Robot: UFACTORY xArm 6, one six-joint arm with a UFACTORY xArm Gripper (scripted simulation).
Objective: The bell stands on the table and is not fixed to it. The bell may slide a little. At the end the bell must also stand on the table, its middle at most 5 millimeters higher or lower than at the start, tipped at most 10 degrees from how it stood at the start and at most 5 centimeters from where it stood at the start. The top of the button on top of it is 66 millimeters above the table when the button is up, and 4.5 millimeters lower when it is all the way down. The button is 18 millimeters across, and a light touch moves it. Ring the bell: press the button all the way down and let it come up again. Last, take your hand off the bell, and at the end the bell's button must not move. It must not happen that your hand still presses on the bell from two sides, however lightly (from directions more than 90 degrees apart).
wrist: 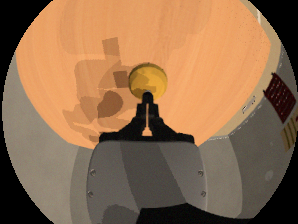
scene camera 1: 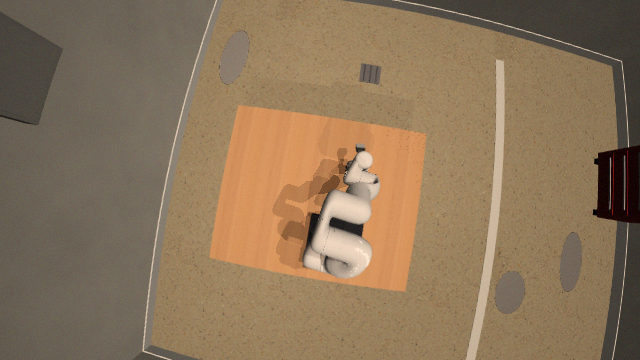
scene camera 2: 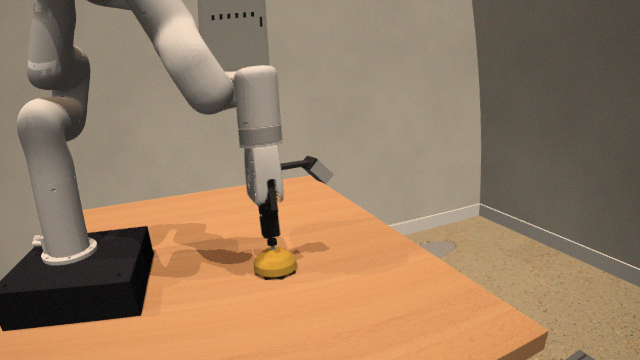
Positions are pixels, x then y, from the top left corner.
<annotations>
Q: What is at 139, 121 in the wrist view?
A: The gripper.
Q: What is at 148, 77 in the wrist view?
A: A bell.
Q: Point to a bell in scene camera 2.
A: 270, 263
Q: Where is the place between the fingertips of the gripper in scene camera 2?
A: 271, 236
</annotations>
